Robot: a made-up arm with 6 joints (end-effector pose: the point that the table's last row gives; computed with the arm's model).
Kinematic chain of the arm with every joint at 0, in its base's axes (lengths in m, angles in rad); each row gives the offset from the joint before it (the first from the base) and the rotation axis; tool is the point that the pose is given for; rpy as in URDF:
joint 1: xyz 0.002 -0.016 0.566 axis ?
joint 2: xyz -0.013 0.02 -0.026 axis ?
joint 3: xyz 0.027 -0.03 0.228 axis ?
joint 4: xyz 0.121 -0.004 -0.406 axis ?
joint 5: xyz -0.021 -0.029 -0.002 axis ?
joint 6: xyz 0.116 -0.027 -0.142 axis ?
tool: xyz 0.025 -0.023 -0.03 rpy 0 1.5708 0
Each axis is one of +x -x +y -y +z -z.
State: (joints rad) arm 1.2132 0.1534 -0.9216 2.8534 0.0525 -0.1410
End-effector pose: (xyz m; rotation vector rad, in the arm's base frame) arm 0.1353 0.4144 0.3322 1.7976 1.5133 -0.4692
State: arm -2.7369 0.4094 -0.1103 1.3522 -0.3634 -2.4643
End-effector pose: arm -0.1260 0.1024 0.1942 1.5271 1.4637 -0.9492
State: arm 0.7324 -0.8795 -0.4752 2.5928 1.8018 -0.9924
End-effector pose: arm 0.1977 0.3519 0.8754 1.5259 0.2041 2.3537
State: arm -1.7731 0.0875 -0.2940 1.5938 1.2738 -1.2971
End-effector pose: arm 0.0809 -0.2777 0.1982 1.6459 -0.0145 -0.4525
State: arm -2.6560 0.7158 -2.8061 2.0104 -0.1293 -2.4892
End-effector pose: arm -0.5952 -0.2133 1.0211 -0.7459 0.4642 -2.7614
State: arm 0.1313 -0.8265 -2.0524 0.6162 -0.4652 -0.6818
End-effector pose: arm -0.2415 -0.2210 1.2548 0.2430 -1.6515 -0.1949
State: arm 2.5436 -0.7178 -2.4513 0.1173 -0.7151 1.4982
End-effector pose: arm 0.4216 -0.1625 1.1975 -1.7030 -0.2532 -1.0365
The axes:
joint 1: +z
joint 2: +y
joint 3: +y
joint 4: -z
joint 5: +y
joint 6: -z

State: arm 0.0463 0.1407 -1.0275 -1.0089 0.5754 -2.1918
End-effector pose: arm 0.6113 -0.0254 0.4743 2.5022 -0.5641 -1.3700
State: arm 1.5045 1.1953 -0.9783 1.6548 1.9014 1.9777
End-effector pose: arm -0.1878 0.1804 0.1612 0.2427 -1.3061 2.4750
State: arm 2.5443 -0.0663 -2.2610 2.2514 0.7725 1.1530
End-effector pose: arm -0.3594 0.1178 1.2525 0.2385 -2.0517 -0.3854
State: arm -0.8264 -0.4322 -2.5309 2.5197 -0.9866 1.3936
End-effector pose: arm 0.0083 -0.0936 1.1602 -1.7836 1.0516 -1.3219
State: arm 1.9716 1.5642 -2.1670 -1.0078 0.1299 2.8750
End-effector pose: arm -0.2692 0.6246 0.1294 0.3712 1.6105 0.4803
